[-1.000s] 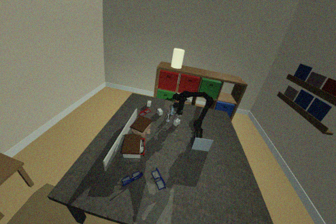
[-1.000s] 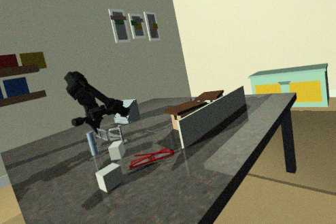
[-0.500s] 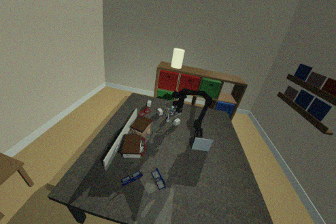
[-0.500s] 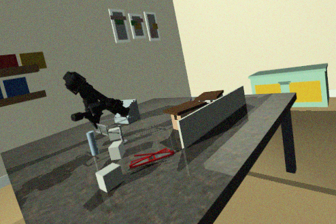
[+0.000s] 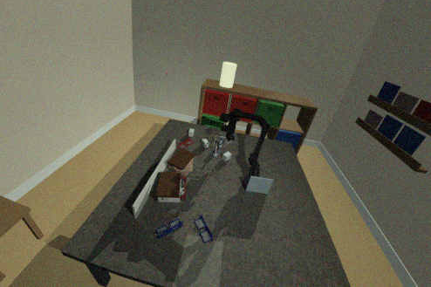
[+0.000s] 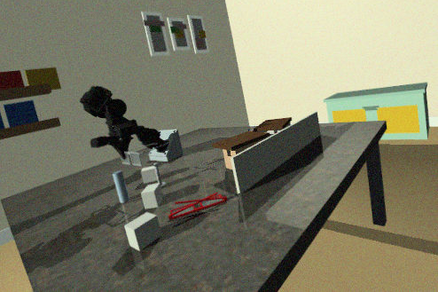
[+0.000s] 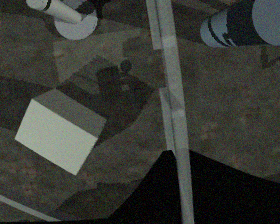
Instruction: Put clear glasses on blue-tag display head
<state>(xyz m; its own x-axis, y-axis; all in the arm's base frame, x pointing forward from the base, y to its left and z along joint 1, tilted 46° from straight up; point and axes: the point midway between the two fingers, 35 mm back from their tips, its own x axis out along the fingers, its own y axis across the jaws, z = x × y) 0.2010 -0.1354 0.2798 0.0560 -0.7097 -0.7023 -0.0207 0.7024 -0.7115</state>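
The pale blue cylinder lies 70 mm below my gripper tip, 60 mm to the right of it and 60 mm ahead of it. From my gripper tip the other things lie so: long white panel (420 mm ahead, 410 mm to the left, 60 mm below).
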